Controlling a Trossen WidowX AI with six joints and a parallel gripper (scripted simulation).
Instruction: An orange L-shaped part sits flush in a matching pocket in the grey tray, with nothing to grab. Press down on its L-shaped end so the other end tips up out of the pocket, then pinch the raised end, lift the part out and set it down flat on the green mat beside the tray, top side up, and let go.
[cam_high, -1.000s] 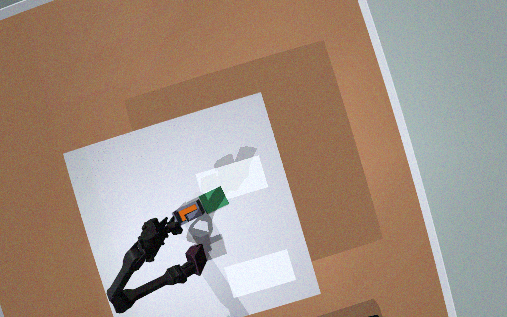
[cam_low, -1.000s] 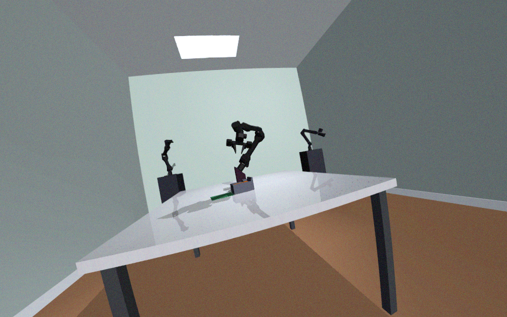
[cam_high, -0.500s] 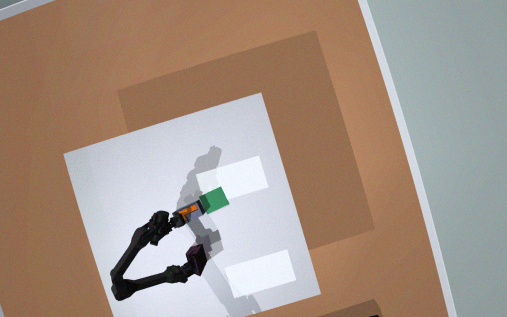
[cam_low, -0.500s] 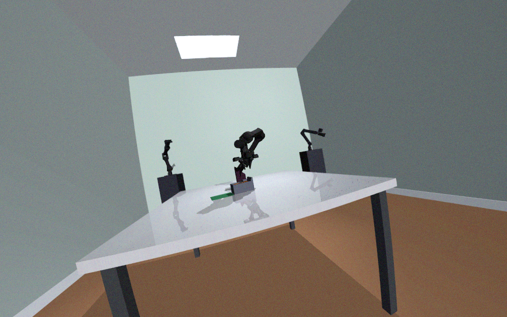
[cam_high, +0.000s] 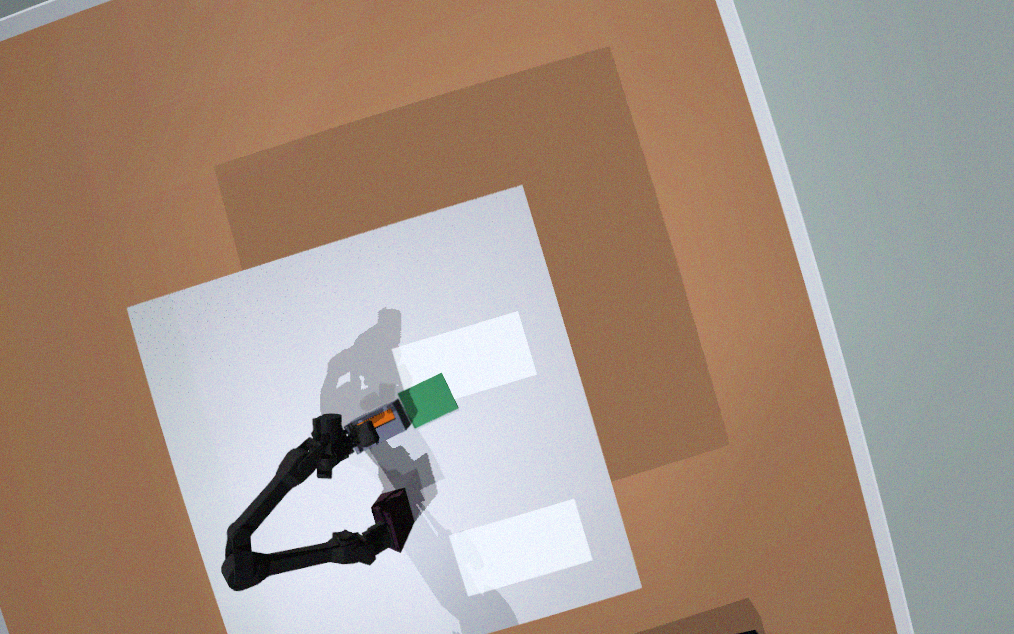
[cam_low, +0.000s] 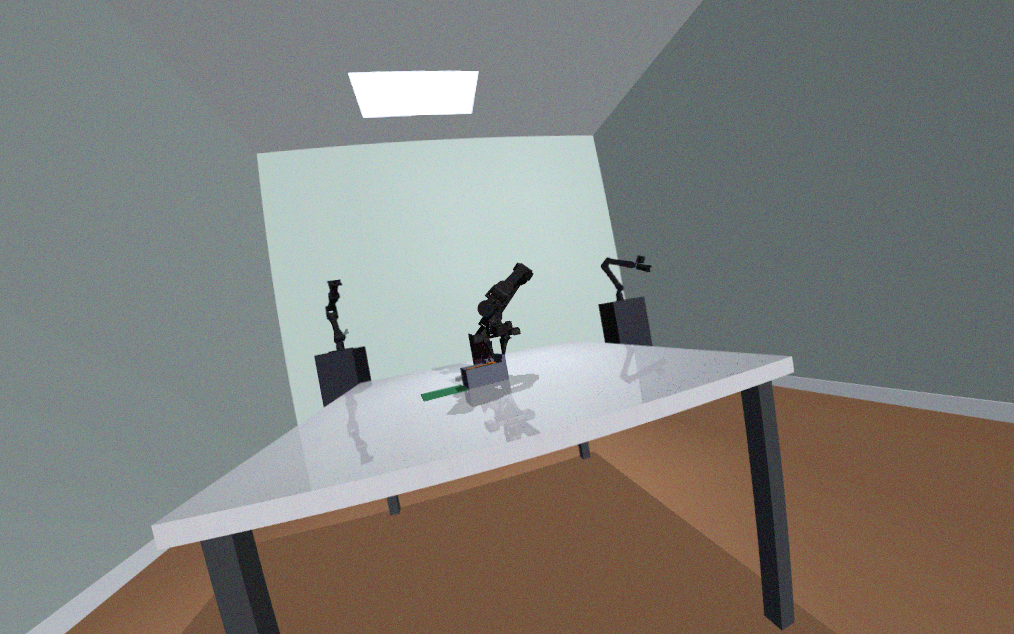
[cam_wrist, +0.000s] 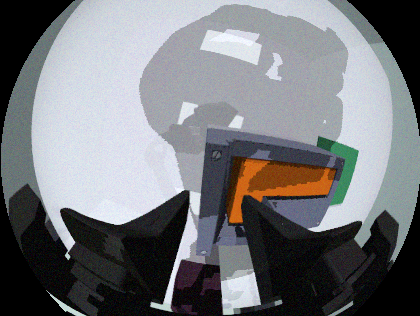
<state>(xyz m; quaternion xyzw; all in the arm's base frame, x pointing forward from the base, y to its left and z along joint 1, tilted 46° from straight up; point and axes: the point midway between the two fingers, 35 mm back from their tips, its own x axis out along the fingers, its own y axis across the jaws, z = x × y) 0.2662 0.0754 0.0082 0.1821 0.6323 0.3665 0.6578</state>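
My gripper tip is 5 cm to the left of the orange L-shaped part, 3 cm above it and 1 cm short of it. Round my gripper tip: green mat: 21 cm to the right, 9 cm below, 5 cm ahead.
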